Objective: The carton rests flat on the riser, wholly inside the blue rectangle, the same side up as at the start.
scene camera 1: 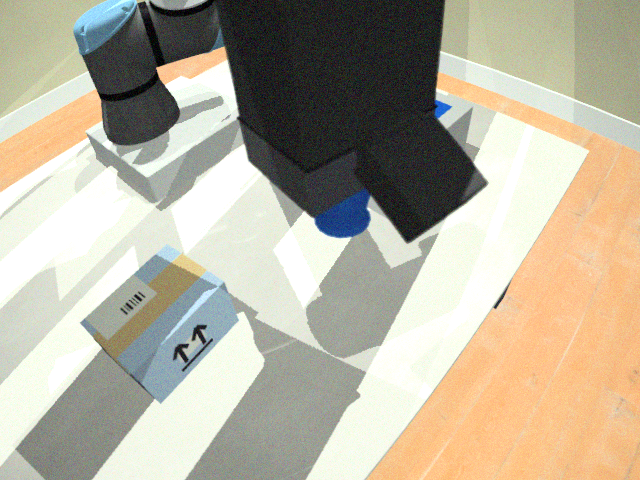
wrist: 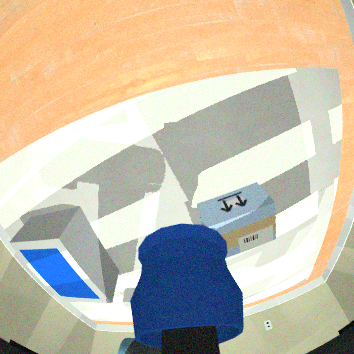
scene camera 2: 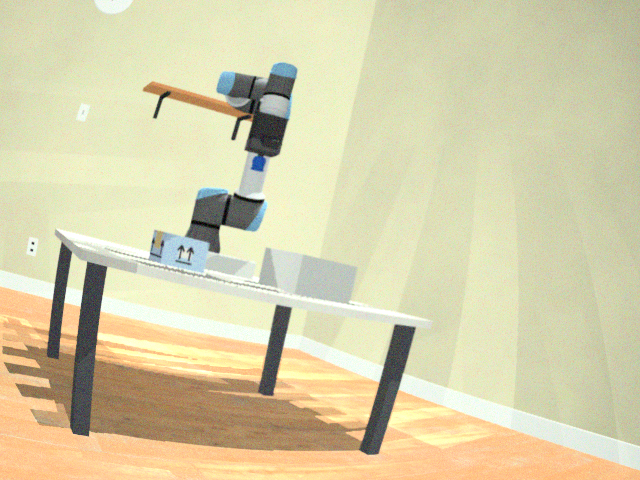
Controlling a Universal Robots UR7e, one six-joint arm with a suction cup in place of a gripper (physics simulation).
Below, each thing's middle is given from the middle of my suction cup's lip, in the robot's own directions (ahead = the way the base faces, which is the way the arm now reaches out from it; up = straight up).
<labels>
The carton (scene camera 1: 158, 325) is 200 mm behind my suction cup, 130 mm to the right of it and 270 mm below it. The rest, counted from my suction cup: grey riser (scene camera 2: 299, 274) 300 mm behind, 310 mm to the left, 250 mm below.
</labels>
